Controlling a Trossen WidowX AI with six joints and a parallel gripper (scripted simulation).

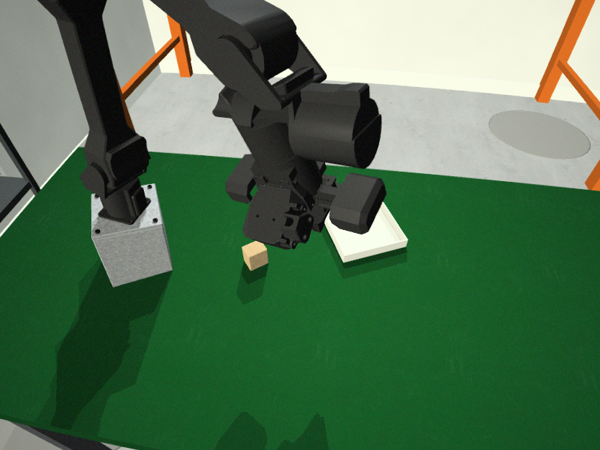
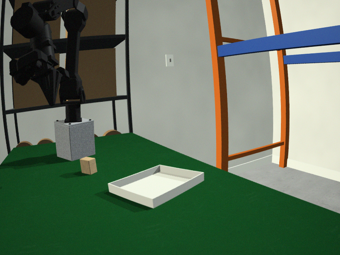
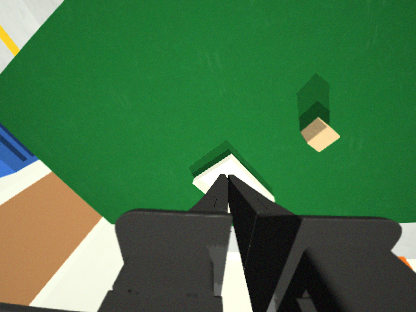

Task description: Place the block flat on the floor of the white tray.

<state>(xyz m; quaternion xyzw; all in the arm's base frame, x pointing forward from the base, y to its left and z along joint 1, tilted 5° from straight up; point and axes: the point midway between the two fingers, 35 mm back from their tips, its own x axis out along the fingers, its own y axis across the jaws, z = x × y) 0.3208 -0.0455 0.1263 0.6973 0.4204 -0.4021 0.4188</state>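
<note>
The wooden block lies 120 mm behind my hand, 80 mm to the left of it and 210 mm below it. The rest, counted from my hand: white tray 50 mm ahead, 220 mm to the left, 220 mm below.
</note>
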